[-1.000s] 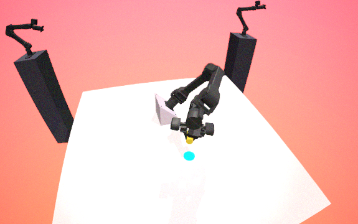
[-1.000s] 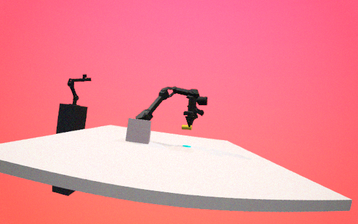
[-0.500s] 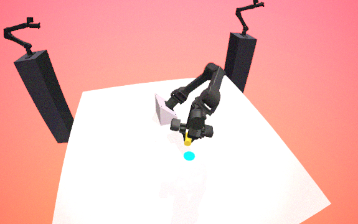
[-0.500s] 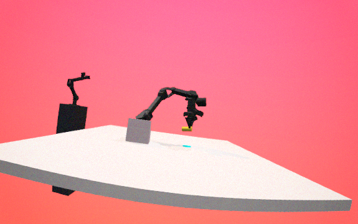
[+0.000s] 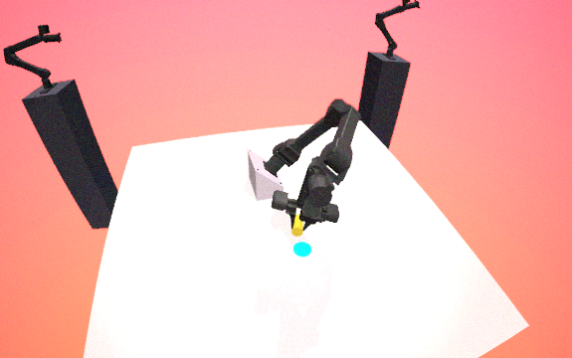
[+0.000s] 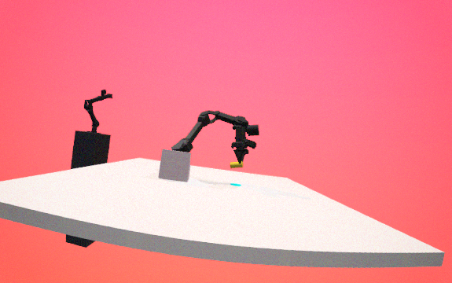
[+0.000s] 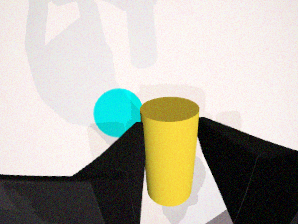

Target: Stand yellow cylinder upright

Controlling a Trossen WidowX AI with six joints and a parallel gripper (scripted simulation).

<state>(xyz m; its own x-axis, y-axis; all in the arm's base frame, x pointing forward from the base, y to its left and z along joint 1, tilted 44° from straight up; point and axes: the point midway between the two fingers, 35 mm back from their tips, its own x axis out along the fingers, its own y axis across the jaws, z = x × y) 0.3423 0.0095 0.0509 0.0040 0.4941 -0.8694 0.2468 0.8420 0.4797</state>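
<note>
Right now my gripper tip is 120 mm above the cyan circle, 30 mm to the right of it and 10 mm past it. From my gripper tip the other things lie so: yellow cylinder (20 mm behind, 10 mm below).
</note>
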